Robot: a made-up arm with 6 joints.
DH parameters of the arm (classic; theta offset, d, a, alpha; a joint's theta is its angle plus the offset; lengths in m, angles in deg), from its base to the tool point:
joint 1: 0 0.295 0 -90
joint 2: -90 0 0.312 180
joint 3: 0 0 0 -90
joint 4: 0 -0.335 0 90
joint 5: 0 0.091 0 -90
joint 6: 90 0 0 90
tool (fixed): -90 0 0 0
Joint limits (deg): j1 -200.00..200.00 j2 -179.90..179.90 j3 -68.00..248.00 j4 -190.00..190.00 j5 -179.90..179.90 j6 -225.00..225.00
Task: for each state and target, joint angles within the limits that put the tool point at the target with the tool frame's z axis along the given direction. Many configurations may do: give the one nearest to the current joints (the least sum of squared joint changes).
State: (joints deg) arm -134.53 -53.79 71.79 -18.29 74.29 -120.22
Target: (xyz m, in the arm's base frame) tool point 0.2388 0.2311 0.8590 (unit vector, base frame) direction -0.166 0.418 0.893
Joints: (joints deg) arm -149.37 -31.90 94.18 -32.01 77.98 -141.28
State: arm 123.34 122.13 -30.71 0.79 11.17 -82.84
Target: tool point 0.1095 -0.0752 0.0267 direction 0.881 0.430 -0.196
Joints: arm 102.81 131.90 -35.62 -8.06 25.40 -65.73
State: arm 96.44 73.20 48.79 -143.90 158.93 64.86
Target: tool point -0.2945 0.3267 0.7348 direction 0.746 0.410 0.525
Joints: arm 123.44 25.14 63.27 -136.27 133.63 111.90
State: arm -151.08 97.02 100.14 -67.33 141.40 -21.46
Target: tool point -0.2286 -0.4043 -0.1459 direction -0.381 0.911 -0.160
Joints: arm -109.40 121.43 72.88 -26.71 128.24 -62.32
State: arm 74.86 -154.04 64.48 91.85 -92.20 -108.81
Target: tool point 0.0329 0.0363 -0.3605 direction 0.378 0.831 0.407
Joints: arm 73.83 -179.77 82.95 76.34 -97.86 -121.55
